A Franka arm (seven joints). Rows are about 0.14 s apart.
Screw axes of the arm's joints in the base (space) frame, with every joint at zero. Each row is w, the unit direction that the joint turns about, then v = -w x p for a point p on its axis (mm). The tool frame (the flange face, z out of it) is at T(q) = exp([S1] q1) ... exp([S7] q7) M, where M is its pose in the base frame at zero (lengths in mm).
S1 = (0, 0, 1, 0.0, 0.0, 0.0)
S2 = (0, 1, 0, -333.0, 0.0, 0.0)
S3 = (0, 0, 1, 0.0, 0.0, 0.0)
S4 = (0, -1, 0, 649.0, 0.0, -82.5)
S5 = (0, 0, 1, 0.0, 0.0, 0.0)
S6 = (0, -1, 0, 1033.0, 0.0, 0.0)
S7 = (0, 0, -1, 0.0, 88.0, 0.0)
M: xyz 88.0 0.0 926.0 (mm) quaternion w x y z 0 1 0 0
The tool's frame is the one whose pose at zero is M.
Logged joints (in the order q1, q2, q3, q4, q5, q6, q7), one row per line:
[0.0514 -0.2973 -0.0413 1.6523 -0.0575 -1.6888 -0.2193]
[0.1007 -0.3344 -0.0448 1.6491 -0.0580 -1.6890 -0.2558]
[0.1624 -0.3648 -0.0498 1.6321 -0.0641 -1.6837 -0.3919]
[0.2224 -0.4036 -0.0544 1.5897 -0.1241 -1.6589 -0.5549]
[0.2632 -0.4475 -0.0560 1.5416 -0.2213 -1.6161 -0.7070]
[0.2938 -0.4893 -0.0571 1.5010 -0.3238 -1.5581 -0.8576]
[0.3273 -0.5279 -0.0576 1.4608 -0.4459 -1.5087 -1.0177]
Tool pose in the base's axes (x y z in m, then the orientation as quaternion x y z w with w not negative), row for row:
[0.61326 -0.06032 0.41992 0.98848 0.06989 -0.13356 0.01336]
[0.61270 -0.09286 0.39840 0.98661 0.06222 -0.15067 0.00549]
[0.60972 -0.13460 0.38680 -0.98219 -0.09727 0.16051 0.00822]
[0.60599 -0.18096 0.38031 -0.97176 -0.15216 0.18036 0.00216]
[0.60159 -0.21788 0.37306 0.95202 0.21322 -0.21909 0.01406]
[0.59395 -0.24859 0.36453 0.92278 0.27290 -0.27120 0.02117]
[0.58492 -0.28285 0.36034 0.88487 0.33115 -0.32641 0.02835]
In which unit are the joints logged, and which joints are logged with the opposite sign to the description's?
The joints are logged in radians. Opposite sign: q1, q2, q4, q6.
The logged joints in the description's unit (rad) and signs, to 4 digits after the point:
[-0.0514 0.2973 -0.0413 -1.6523 -0.0575 1.6888 -0.2193]
[-0.1007 0.3344 -0.0448 -1.6491 -0.0580 1.6890 -0.2558]
[-0.1624 0.3648 -0.0498 -1.6321 -0.0641 1.6837 -0.3919]
[-0.2224 0.4036 -0.0544 -1.5897 -0.1241 1.6589 -0.5549]
[-0.2632 0.4475 -0.0560 -1.5416 -0.2213 1.6161 -0.7070]
[-0.2938 0.4893 -0.0571 -1.5010 -0.3238 1.5581 -0.8576]
[-0.3273 0.5279 -0.0576 -1.4608 -0.4459 1.5087 -1.0177]

